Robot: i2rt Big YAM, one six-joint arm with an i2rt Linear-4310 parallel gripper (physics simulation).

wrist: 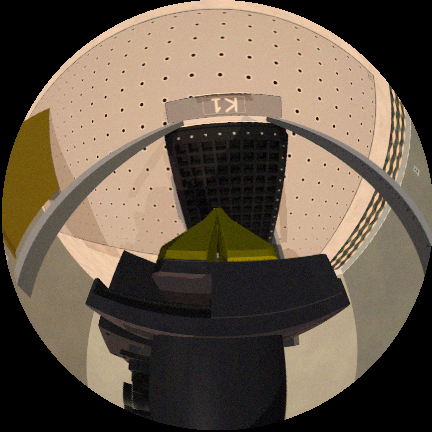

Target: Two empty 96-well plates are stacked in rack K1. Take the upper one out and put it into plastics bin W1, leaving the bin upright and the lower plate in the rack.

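Frame: origin at the arm's base, x ahead, y left, z up, level; metres.
Seen in the pictures: gripper, fingertip midpoint: (217, 214); arm's base, link origin: (147, 360).
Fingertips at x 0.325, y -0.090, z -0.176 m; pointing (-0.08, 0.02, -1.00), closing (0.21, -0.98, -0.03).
Offsets run from my fingertips to a thing's top centre. "*": to the spot under its first point. Level surfaces: height alone.
Rack K1 @(* dx +0.076, dy +0.046, dz -0.030 m) (182, 109) stands ahead of my gripper in the wrist view, with its grey label plate at the far end. A black well plate @(dx +0.011, dy -0.008, dz +0.000 m) (235, 167) lies in it, its grid of square wells facing me. The lower plate cannot be told apart from it. My gripper (217, 214) has olive-yellow fingers, shut together with nothing between them. Its tips show in front of the near part of the black plate and hide some of it; their height above it is hard to judge. Bin W1 cannot be identified in this view by a label.
A mustard-yellow box-like object @(* dx +0.019, dy +0.309, dz +0.012 m) (31, 175) is cut off at the left edge. Two curved grey bars (95, 177) (350, 157) sweep down either side of the rack. A pale perforated board @(dz -0.047 m) (235, 45) lies under the rack. A green-and-cream patterned strip (395, 145) runs along the right.
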